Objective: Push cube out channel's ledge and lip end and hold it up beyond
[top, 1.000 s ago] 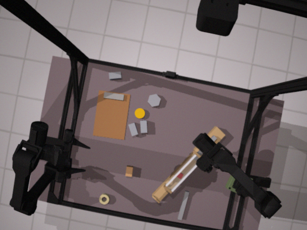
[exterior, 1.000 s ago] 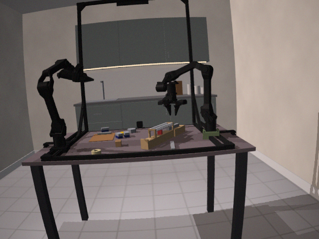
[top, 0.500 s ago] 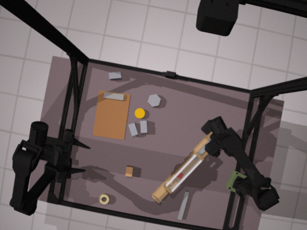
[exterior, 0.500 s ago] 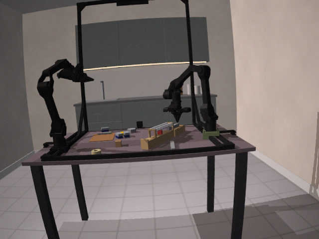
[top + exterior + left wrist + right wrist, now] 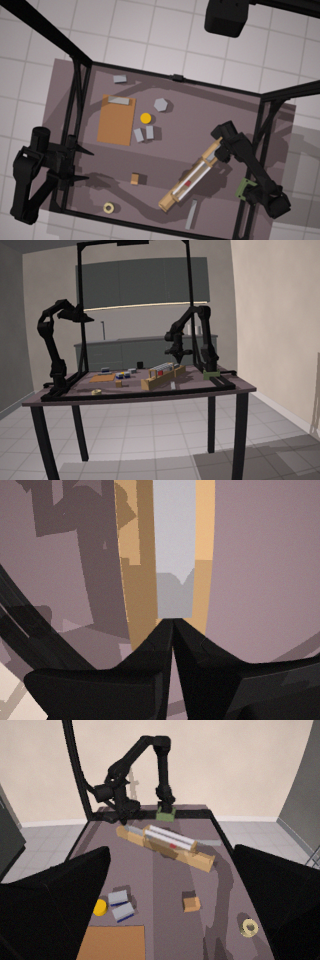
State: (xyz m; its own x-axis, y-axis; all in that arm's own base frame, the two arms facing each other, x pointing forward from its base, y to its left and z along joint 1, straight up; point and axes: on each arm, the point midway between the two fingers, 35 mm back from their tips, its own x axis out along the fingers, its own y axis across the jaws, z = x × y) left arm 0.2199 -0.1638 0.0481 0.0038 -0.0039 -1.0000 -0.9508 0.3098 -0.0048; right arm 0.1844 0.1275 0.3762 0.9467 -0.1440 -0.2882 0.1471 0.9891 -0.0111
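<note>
Now: left hand 190 mm short of the tan channel, 150 mm to the left of it and 40 mm above it. Also, from my left hand: yellow disc: 80 mm behind, 380 mm to the right, 80 mm below; then small tan block: 210 mm ahead, 410 mm to the right, 80 mm below; then grey hexagon: 150 mm behind, 320 mm to the right, 80 mm below.
</note>
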